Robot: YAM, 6 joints.
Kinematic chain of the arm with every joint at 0, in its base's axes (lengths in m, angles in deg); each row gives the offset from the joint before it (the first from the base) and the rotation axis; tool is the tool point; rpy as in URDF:
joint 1: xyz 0 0 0.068 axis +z
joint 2: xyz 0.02 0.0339 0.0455 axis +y
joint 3: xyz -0.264 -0.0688 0 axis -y
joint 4: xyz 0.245 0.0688 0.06 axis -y
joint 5: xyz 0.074 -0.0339 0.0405 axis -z
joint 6: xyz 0.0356 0 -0.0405 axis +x
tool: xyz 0 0 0 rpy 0 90 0
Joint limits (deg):
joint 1: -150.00..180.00
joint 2: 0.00..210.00
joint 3: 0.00..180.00
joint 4: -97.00..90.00
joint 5: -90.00..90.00
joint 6: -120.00..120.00
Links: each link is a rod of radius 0.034 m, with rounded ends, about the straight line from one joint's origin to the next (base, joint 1, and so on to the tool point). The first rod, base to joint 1, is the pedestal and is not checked.
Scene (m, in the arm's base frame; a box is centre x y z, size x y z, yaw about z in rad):
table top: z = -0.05
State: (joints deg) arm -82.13 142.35 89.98 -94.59 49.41 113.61
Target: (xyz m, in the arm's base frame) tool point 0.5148 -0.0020 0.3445
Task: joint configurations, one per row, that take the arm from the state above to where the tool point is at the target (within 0.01 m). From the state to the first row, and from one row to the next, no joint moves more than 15 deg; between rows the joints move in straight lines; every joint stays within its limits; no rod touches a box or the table.
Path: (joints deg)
1: -68.05 140.94 98.98 -86.71 47.89 113.61
2: -53.97 139.53 107.97 -78.83 46.36 113.61
3: -39.90 138.12 116.97 -70.95 44.84 113.61
4: -25.82 136.71 125.97 -63.06 43.31 113.61
5: -11.74 135.30 134.96 -55.18 41.79 113.61
6: 2.34 133.89 143.96 -47.30 40.26 113.61

